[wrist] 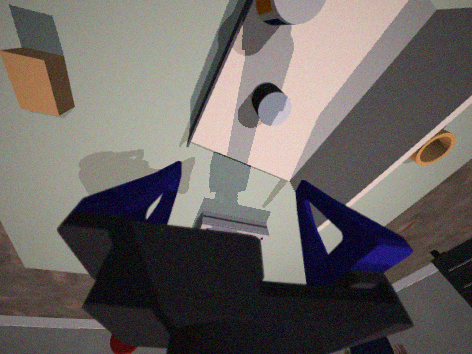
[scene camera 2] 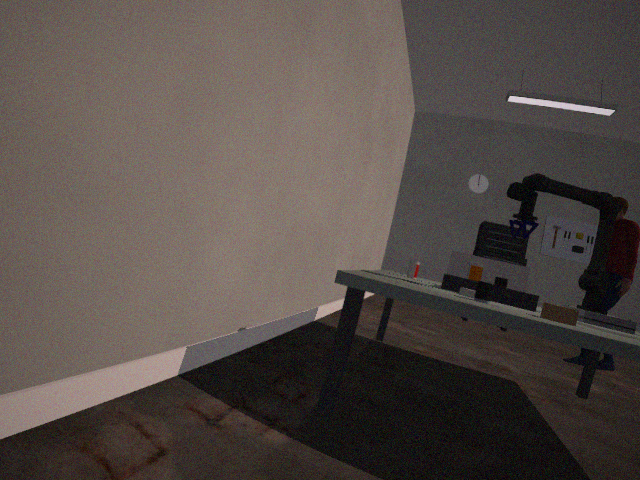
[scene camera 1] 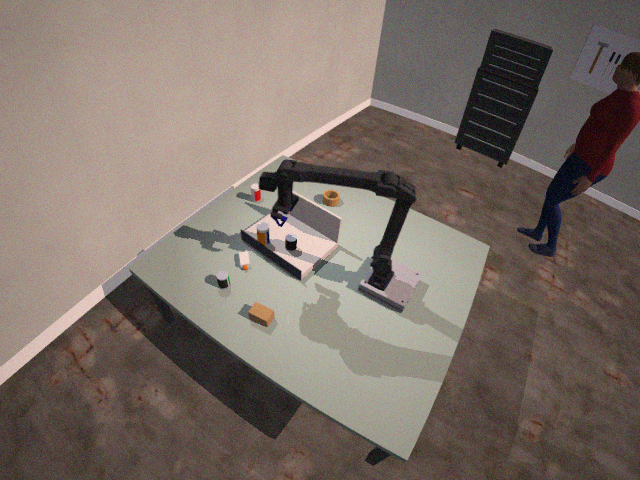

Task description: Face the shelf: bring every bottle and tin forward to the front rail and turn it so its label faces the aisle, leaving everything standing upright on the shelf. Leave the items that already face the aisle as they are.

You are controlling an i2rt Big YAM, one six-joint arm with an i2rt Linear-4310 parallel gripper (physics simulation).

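Places are measured from the arm's base along level axes (x right, y back, z down), in metres.
Where they show: gripper, between the fingertips: (wrist: 241, 177) (scene camera 2: 519, 238) (scene camera 1: 285, 218); arm's base, origin of its link: (scene camera 2: 591, 311) (scene camera 1: 380, 278).
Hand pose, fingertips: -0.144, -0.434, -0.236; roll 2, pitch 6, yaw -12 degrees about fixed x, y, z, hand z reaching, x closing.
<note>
Things, the pixels of their top centre, and the offset from my fingertips, as dx, dy, dz.
- orange bottle with a grey cap, centre of its top: (scene camera 1: 262, 226) (scene camera 2: 477, 262) +0.023, -0.148, +0.143
- small black tin with a pale top, centre of its top: (wrist: 274, 110) (scene camera 1: 291, 237) (scene camera 2: 501, 277) +0.075, -0.018, +0.182
- white can, centre of its top: (scene camera 2: 415, 261) (scene camera 1: 255, 186) +0.297, -0.429, +0.194
- white box with an orange end, centre of its top: (scene camera 2: 473, 290) (scene camera 1: 244, 259) -0.112, -0.158, +0.262
- green tin, centre of its top: (scene camera 1: 222, 275) -0.270, -0.149, +0.220
- orange-brown block, centre of its top: (wrist: 31, 86) (scene camera 2: 561, 306) (scene camera 1: 261, 311) -0.304, +0.098, +0.240
- orange ring, centre of its top: (wrist: 435, 149) (scene camera 1: 331, 194) +0.546, -0.070, +0.240
The shelf (scene camera 1: 284, 264) has a dark front rail, a pale floor and a tall back panel. An orange bottle with a grey cap (scene camera 1: 263, 235) (scene camera 2: 476, 272) (wrist: 295, 7) stands upright close behind the rail, with a dark blue patch on one side. A small black tin with a pale top (scene camera 1: 291, 242) (scene camera 2: 500, 282) (wrist: 272, 105) stands upright on the shelf floor; a strip of floor shows between it and the rail in the wrist view. Its label cannot be made out. My gripper (scene camera 1: 280, 221) (scene camera 2: 521, 236) (wrist: 241, 177) is open and empty, pointing down high above the shelf area.
A red and white can (scene camera 1: 255, 192) (scene camera 2: 416, 270) stands beyond the shelf. A white box with an orange end (scene camera 1: 244, 259), a black and green tin (scene camera 1: 223, 279) and an orange-brown block (scene camera 1: 261, 314) (wrist: 30, 82) are before the rail. An orange ring (scene camera 1: 331, 203) is behind the back panel.
</note>
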